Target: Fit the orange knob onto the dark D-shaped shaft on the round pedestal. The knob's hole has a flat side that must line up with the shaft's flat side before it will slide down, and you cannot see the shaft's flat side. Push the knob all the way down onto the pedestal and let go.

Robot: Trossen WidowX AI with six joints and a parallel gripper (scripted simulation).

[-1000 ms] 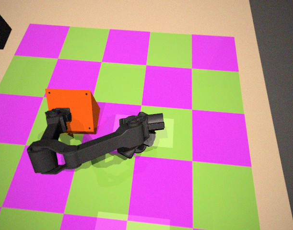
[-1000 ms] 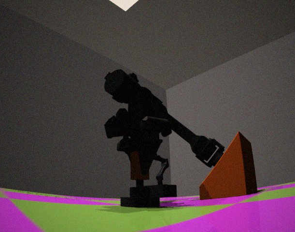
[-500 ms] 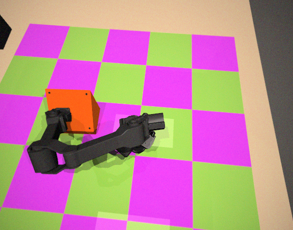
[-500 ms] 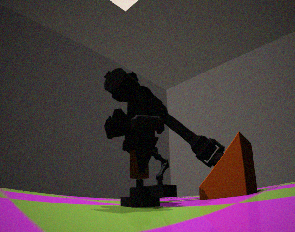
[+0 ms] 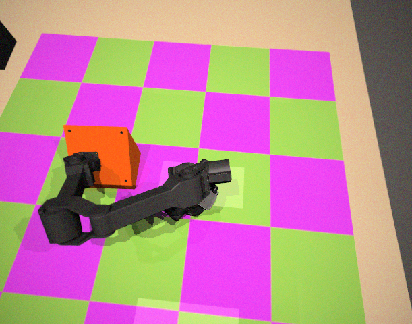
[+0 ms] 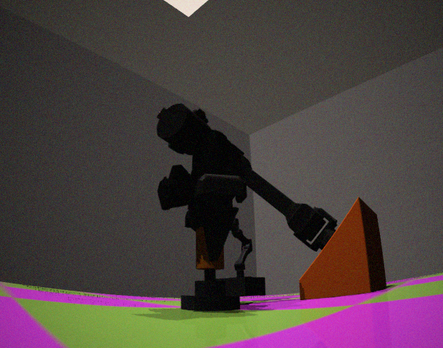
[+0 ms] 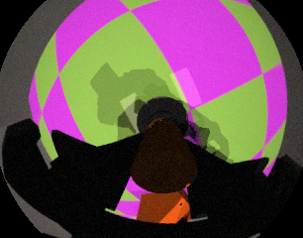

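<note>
Right now my gripper tip is 20 mm below the orange knob. Also, from my gripper tip: dark round pedestal (40 mm below).
</note>
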